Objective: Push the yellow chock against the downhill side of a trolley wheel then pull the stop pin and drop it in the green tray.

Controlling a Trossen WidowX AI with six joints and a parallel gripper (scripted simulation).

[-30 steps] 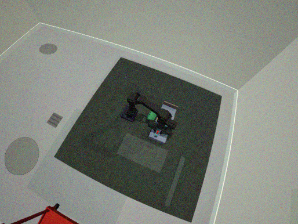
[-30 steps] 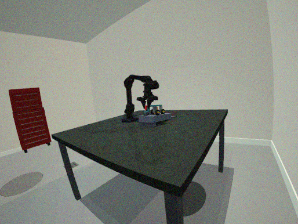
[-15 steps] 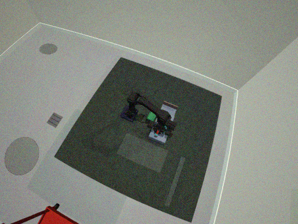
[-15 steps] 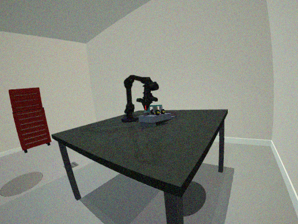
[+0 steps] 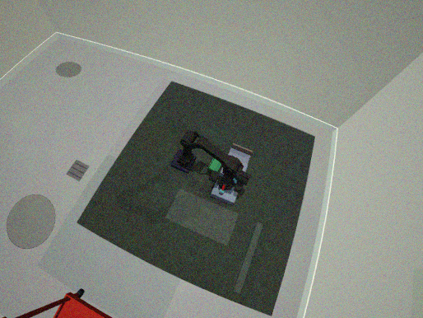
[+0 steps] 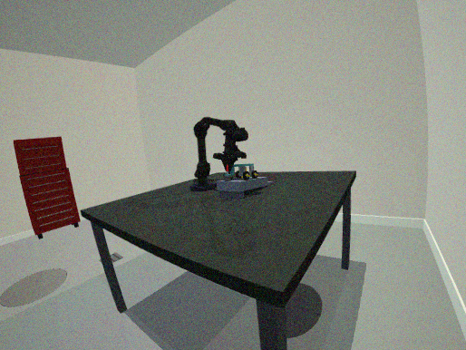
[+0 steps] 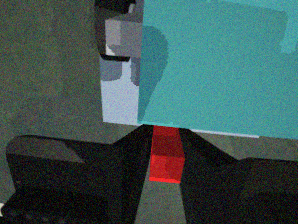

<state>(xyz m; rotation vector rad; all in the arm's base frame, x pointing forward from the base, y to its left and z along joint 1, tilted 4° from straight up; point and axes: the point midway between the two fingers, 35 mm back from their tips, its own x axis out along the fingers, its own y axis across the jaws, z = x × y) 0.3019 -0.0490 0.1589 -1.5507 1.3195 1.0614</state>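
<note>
Now: gripper tip 180 mm to the right of the yellow chock, 50 mm past it and 50 mm above it. Also, from my gripper tip: red-headed stop pin right at my gripper tip; then teal trolley 100 mm to the left, 20 mm below, 10 mm ahead; then ramp 100 mm to the left, 80 mm below, 10 mm ahead.
</note>
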